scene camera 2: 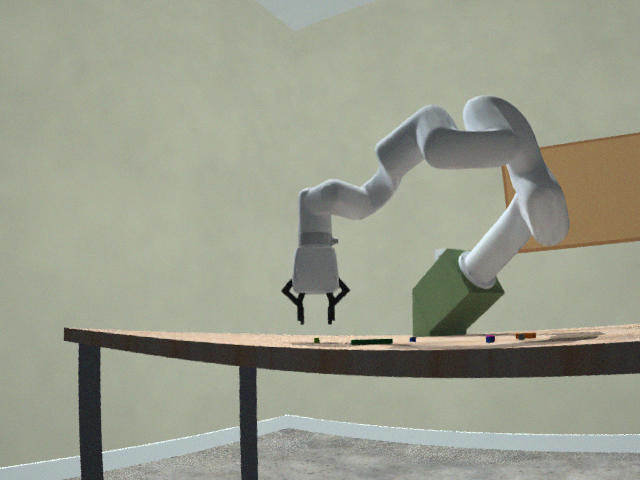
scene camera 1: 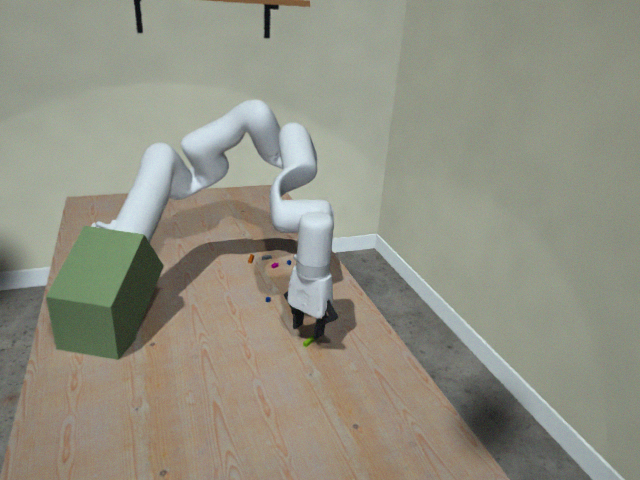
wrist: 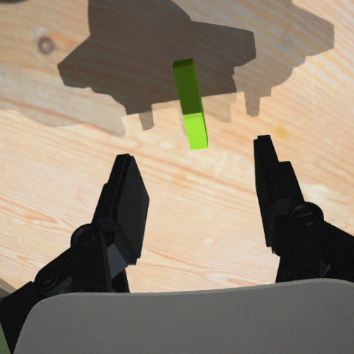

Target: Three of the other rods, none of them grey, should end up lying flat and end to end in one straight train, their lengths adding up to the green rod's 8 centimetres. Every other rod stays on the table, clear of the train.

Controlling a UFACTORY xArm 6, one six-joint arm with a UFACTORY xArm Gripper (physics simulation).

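Frame: origin at the arm's base, x back, y down, z right, level; centimetres.
Where they show: gripper, fingertip midpoint: (scene camera 2: 316,324) (scene camera 1: 308,331); arm's base at its link origin: (scene camera 2: 476,270) (scene camera 1: 125,246).
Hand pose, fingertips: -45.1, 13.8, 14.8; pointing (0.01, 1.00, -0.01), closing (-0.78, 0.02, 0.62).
Things, the pixels of their top centre, and the offset from my fingertips, as dx, dy, dz. Level surfaces: height alone.
- lime rod at its top centre: (scene camera 2: 316,337) (scene camera 1: 310,338) -0.9, +2.9, -1.2
- dark green rod at its top centre: (scene camera 2: 372,339) -0.8, +2.9, -17.4
- small blue rod at its top centre: (scene camera 2: 412,337) (scene camera 1: 268,298) +10.2, +2.9, -18.7
- magenta rod at its top centre: (scene camera 2: 490,335) (scene camera 1: 275,264) +8.9, +2.9, -37.7
- second blue rod at its top centre: (scene camera 1: 289,261) +4.6, +2.9, -39.9
- grey rod at its top centre: (scene camera 1: 266,256) +11.7, +2.9, -42.7
- orange rod at its top centre: (scene camera 2: 525,333) (scene camera 1: 251,257) +16.5, +2.9, -41.5
- wooden table at its surface level: dy +3.9
A lime rod (scene camera 1: 308,341) (scene camera 2: 316,340) (wrist: 190,95) lies flat on the table, partly in the arm's shadow. My gripper (scene camera 1: 307,331) (scene camera 2: 316,323) (wrist: 196,168) is open and empty, a little above the lime rod. The dark green rod (scene camera 2: 371,341) lies to the right of the lime rod in scene camera 2; the arm hides it in scene camera 1. One small blue rod (scene camera 1: 267,299) (scene camera 2: 412,339) lies apart. A magenta rod (scene camera 1: 274,265) (scene camera 2: 490,336), a second blue rod (scene camera 1: 288,262), a grey rod (scene camera 1: 266,257) and an orange rod (scene camera 1: 250,258) (scene camera 2: 527,335) lie farther back, separate.
The wooden table (scene camera 1: 206,413) (scene camera 2: 180,338) carries the green base block (scene camera 1: 85,289) (scene camera 2: 439,299) under the arm. The table's right edge runs beyond the gripper in scene camera 1. A wall shelf (scene camera 1: 258,2) is high at the back.
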